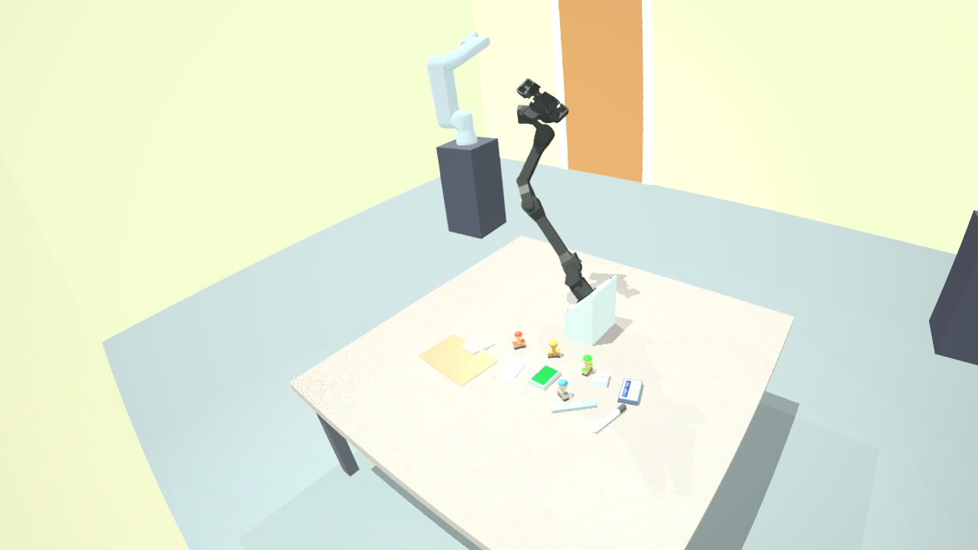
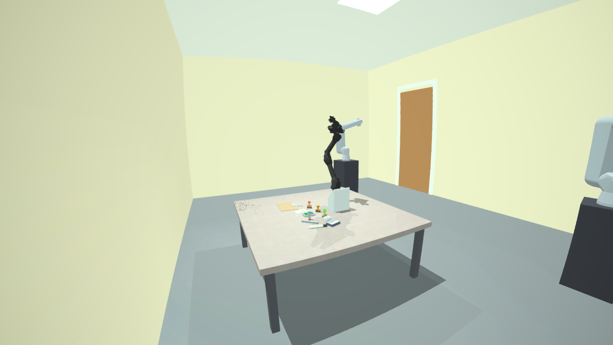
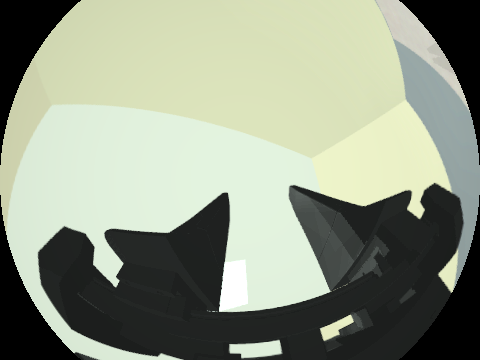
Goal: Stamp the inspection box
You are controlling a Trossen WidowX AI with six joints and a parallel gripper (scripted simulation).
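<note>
My gripper tip is now 79 cm above the green-knobbed stamp, 29 cm to the right of it and 27 cm short of it. Also, from my gripper tip: orange-knobbed stamp 79 cm below, 25 cm ahead, 16 cm to the left; then red-knobbed stamp 79 cm below, 27 cm ahead, 3 cm to the left; then pale card 81 cm below, 38 cm ahead, 8 cm to the left.
</note>
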